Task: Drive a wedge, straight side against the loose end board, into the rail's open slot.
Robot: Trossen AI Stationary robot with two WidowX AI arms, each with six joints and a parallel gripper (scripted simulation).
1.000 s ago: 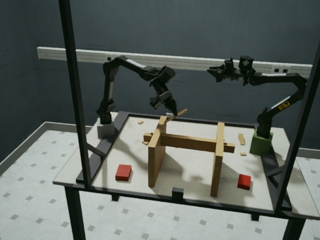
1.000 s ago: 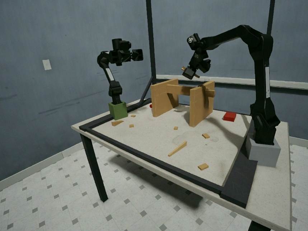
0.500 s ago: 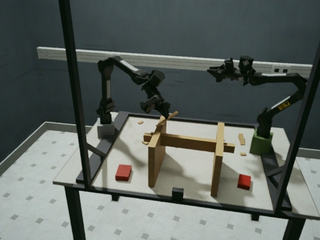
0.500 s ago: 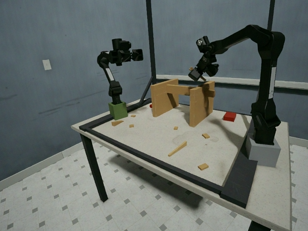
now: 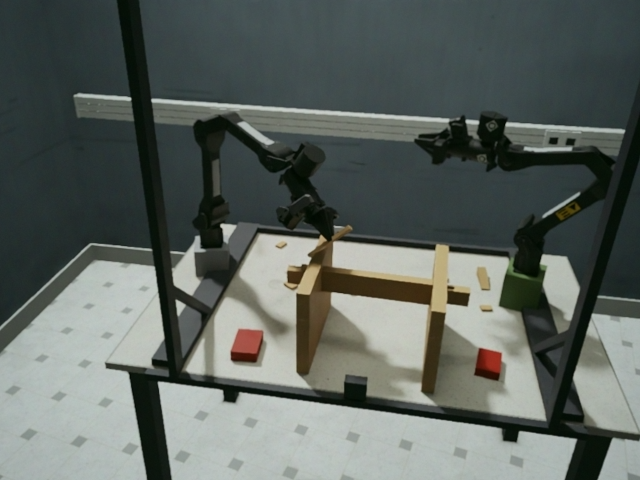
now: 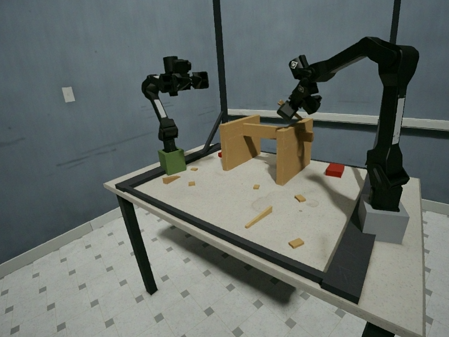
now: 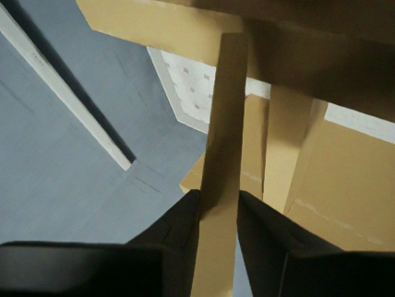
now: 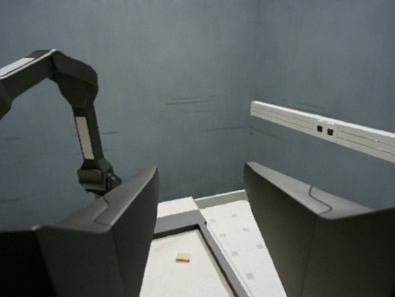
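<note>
Now: right hand 36 cm past the wooden rail, 9 cm to the right of it and 25 cm above it.
</note>
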